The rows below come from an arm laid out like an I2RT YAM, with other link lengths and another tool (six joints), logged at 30 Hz.
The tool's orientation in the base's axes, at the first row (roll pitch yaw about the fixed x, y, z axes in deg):
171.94 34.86 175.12
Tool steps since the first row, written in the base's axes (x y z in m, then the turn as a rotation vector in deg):
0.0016 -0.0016 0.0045 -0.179 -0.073 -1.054
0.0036 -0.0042 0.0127 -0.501 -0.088 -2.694
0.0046 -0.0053 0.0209 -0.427 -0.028 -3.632
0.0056 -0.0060 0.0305 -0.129 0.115 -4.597
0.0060 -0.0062 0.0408 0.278 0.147 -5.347
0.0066 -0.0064 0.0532 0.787 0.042 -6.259
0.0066 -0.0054 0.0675 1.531 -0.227 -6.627
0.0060 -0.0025 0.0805 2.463 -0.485 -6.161
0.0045 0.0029 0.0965 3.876 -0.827 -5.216
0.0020 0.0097 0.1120 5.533 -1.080 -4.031
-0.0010 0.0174 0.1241 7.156 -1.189 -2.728
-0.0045 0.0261 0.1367 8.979 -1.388 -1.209
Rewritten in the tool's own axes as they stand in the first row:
-0.0040 -0.0011 -0.0029 0.744 -0.195 0.747
-0.0105 -0.0027 -0.0086 1.943 -0.400 1.892
-0.0161 -0.0028 -0.0148 2.423 -0.448 2.702
-0.0224 -0.0024 -0.0221 2.741 -0.415 3.671
-0.0287 -0.0014 -0.0303 2.839 -0.468 4.518
-0.0363 -0.0002 -0.0400 2.937 -0.675 5.542
-0.0444 0.0024 -0.0515 2.520 -0.981 6.245
-0.0511 0.0068 -0.0622 1.474 -1.180 6.379
-0.0586 0.0140 -0.0755 -0.245 -1.405 6.394
-0.0650 0.0225 -0.0890 -2.295 -1.512 6.362
-0.0689 0.0316 -0.0998 -4.374 -1.464 6.228
-0.0726 0.0416 -0.1113 -6.747 -1.479 6.025

